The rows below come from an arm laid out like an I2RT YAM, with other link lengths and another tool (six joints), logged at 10 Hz.
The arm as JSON. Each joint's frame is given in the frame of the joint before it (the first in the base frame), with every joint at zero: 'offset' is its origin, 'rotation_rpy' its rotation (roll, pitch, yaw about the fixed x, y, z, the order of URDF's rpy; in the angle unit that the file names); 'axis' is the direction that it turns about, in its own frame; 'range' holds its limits. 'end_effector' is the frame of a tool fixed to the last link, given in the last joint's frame.
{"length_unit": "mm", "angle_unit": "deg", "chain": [
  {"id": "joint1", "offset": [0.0, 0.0, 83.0], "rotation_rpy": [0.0, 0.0, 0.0], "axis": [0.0, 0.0, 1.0], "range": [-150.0, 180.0]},
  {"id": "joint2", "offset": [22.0, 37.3, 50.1], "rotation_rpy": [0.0, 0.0, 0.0], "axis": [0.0, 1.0, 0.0], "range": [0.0, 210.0]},
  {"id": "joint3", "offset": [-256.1, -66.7, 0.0], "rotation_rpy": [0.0, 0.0, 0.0], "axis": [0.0, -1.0, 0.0], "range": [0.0, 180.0]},
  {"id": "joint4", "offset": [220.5, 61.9, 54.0], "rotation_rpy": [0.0, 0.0, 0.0], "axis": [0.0, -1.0, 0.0], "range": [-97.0, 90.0]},
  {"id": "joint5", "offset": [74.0, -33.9, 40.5], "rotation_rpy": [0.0, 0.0, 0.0], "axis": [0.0, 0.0, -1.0], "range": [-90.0, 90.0]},
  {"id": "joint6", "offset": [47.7, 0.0, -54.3], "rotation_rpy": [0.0, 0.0, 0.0], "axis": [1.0, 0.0, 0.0], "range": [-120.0, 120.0]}
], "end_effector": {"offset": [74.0, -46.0, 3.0], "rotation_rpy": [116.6, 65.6, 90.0]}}
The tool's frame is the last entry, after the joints.
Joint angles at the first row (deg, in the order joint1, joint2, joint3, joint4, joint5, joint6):
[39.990 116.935 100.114 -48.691 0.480 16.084]
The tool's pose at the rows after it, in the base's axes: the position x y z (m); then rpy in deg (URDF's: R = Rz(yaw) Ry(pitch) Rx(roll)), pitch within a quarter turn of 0, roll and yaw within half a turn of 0:
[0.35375 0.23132 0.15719 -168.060 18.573 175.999]
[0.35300 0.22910 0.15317 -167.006 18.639 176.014]
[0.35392 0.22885 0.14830 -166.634 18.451 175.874]
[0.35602 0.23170 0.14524 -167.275 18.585 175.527]
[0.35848 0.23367 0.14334 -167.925 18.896 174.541]
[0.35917 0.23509 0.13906 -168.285 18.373 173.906]
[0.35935 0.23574 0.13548 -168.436 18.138 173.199]
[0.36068 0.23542 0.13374 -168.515 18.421 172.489]
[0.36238 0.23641 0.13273 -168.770 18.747 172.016]
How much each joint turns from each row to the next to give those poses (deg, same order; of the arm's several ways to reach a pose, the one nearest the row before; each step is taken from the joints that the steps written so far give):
[0.008 0.061 -0.992 -0.002 1.354 0.725]
[0.078 0.175 -0.766 0.292 0.859 0.067]
[-0.056 0.595 -0.270 0.476 0.191 0.140]
[0.036 0.533 0.000 1.041 -0.246 0.297]
[-0.001 0.481 0.154 0.944 0.108 0.799]
[-0.036 0.665 0.111 0.403 -0.370 0.689]
[0.038 0.429 -0.165 0.506 0.030 0.748]
[-0.053 0.221 -0.188 0.632 0.394 0.519]
[0.010 0.289 0.087 0.583 0.234 0.336]

